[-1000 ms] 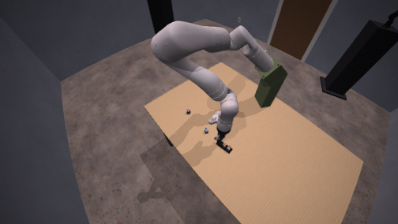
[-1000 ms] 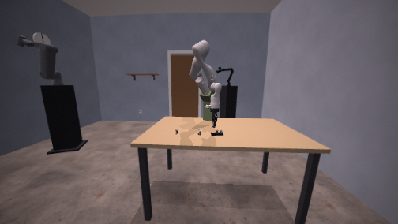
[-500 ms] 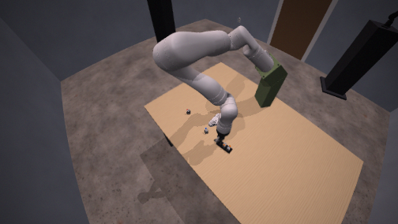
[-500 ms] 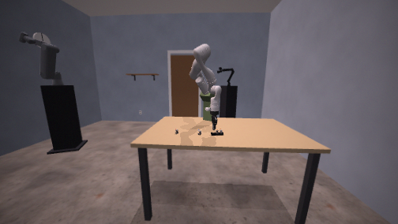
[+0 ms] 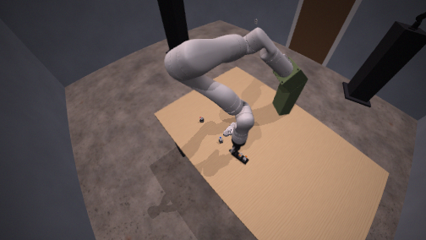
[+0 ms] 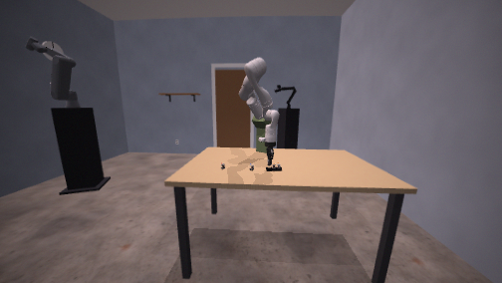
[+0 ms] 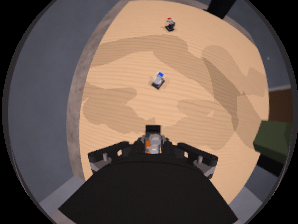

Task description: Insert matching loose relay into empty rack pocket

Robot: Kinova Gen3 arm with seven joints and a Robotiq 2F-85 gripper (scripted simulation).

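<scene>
Right now the rack is 6 cm below my hand, 3 cm to the left of it and 1 cm ahead of it.
</scene>
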